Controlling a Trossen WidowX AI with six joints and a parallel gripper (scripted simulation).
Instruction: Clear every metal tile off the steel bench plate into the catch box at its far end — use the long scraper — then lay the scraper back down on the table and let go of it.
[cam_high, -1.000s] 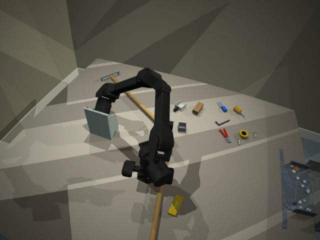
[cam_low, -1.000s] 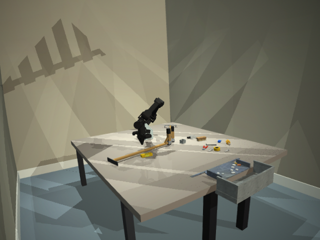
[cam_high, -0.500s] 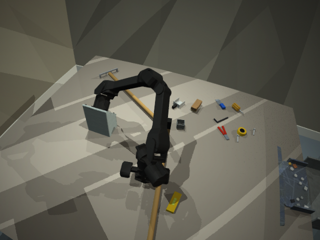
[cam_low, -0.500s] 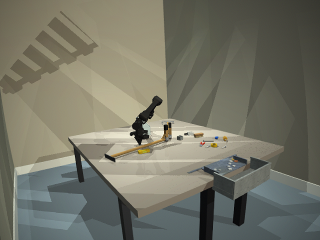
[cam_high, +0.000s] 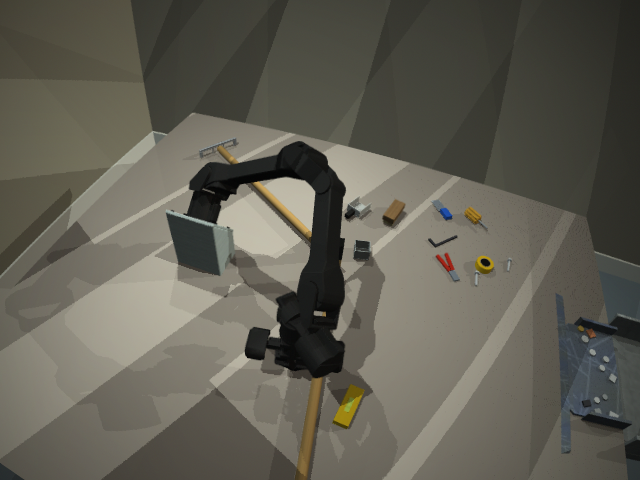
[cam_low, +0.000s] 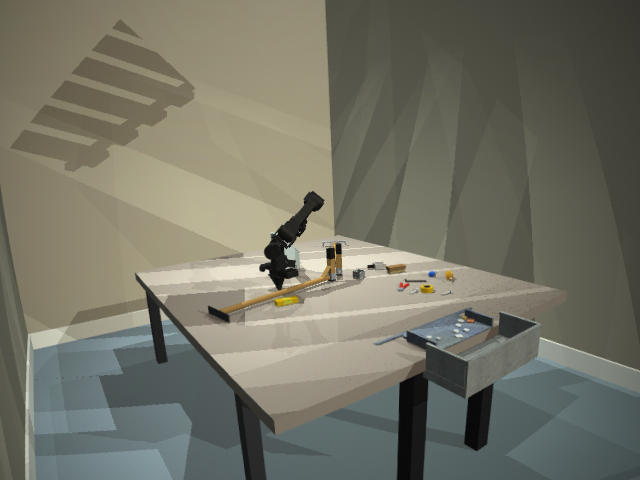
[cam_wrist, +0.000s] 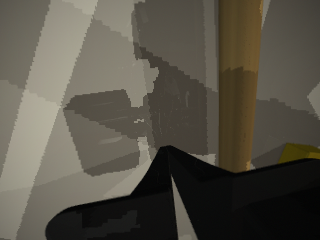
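Now: gripper tip 6 cm short of the long scraper, 5 cm below it and 2 cm to the left of it. Round my gripper tip: small grey box: 38 cm to the left, 5 cm ahead; yellow spirit level: 14 cm ahead, 4 cm to the right, 1 cm above; hex key: 51 cm to the left, 24 cm ahead, 1 cm below.
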